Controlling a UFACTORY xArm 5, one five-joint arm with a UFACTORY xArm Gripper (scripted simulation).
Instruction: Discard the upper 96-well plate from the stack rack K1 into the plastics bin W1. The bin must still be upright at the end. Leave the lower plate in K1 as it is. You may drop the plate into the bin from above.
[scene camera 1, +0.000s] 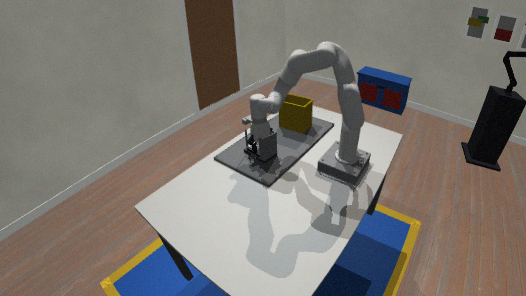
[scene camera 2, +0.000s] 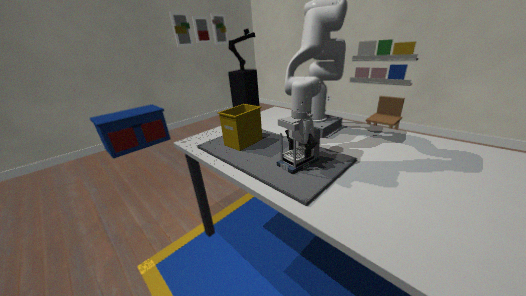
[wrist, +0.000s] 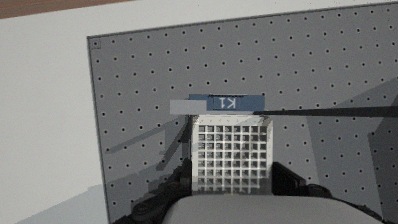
Observation:
In view: my gripper (wrist: 230, 174), a 96-well plate (wrist: 212, 136) and a yellow plastics bin (scene camera 2: 241, 126).
The yellow plastics bin shows as well in scene camera 1 (scene camera 1: 294, 115). The wrist view misses the yellow plastics bin: it is out of frame.

